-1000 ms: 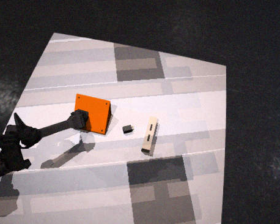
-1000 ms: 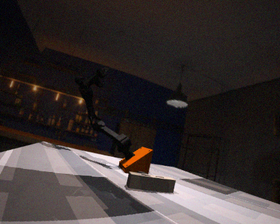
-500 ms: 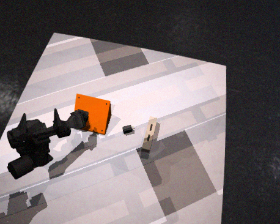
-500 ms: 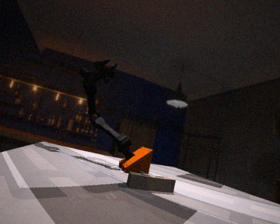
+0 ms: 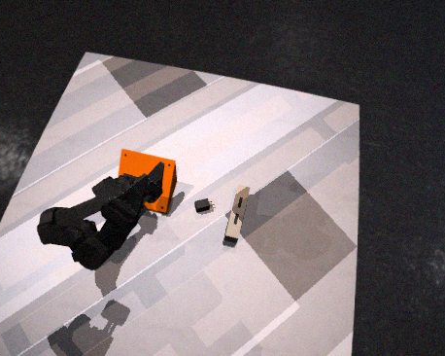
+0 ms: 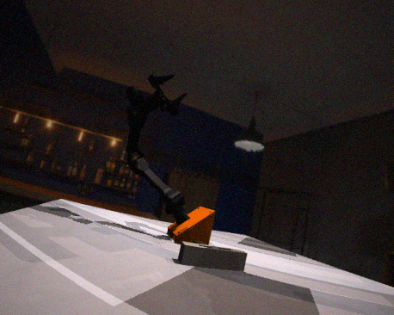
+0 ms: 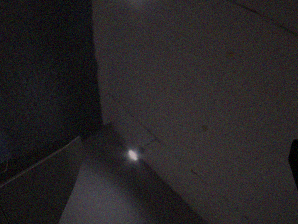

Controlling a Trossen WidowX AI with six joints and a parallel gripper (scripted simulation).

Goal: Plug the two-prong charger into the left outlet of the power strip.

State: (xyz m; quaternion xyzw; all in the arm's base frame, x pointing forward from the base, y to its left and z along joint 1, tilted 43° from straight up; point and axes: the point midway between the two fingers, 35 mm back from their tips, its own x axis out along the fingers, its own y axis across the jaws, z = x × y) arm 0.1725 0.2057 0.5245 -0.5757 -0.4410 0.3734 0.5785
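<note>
My gripper tip is 600 mm above the black two-prong charger, 210 mm to the right of it and 70 mm short of it.
</note>
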